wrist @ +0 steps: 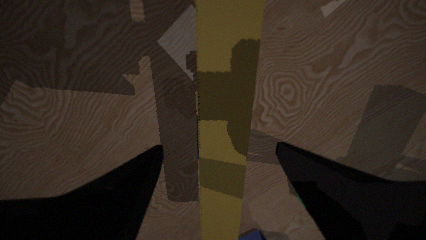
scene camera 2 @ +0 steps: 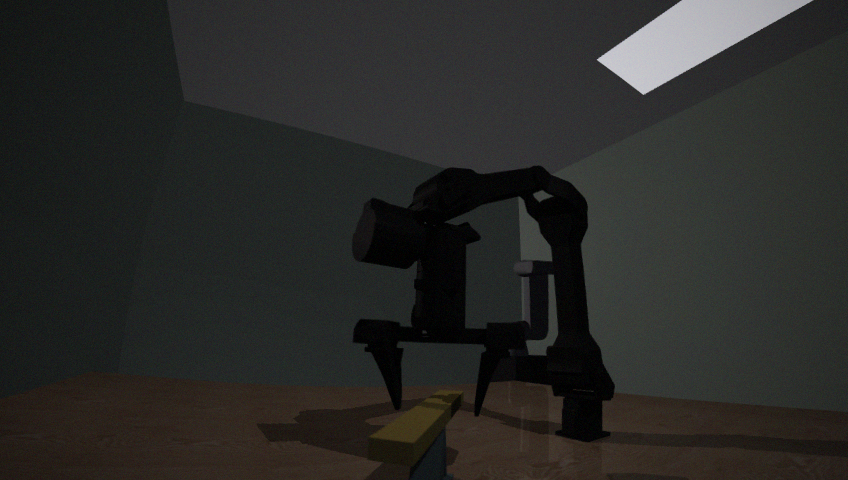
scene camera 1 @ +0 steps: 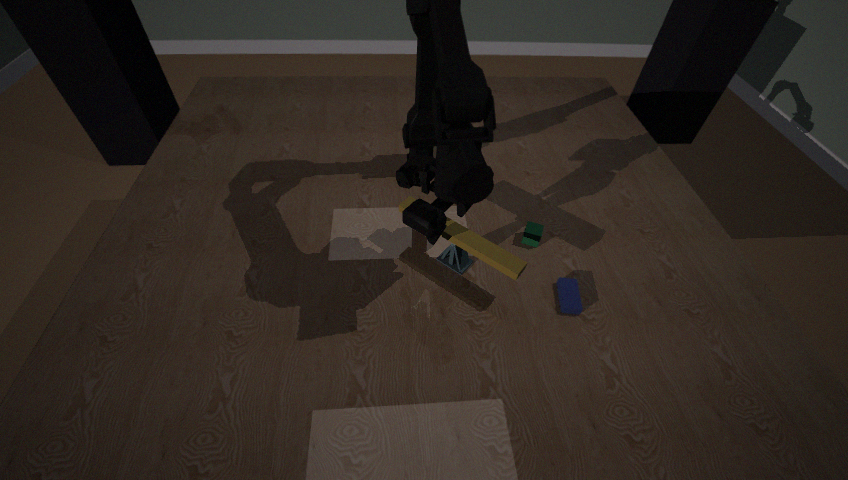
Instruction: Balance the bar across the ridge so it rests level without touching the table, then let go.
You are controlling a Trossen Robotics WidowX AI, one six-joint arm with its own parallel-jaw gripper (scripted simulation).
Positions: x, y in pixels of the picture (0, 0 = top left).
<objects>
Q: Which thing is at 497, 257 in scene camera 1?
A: A yellow bar.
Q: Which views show my gripper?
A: The wrist view, scene camera 2 and scene camera 1: all of them.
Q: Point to a yellow bar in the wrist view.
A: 227, 46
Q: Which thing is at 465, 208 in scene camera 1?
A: My gripper.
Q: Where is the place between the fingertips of my gripper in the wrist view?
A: At 221, 148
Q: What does my gripper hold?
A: Nothing.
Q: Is my gripper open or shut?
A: Open.
</objects>
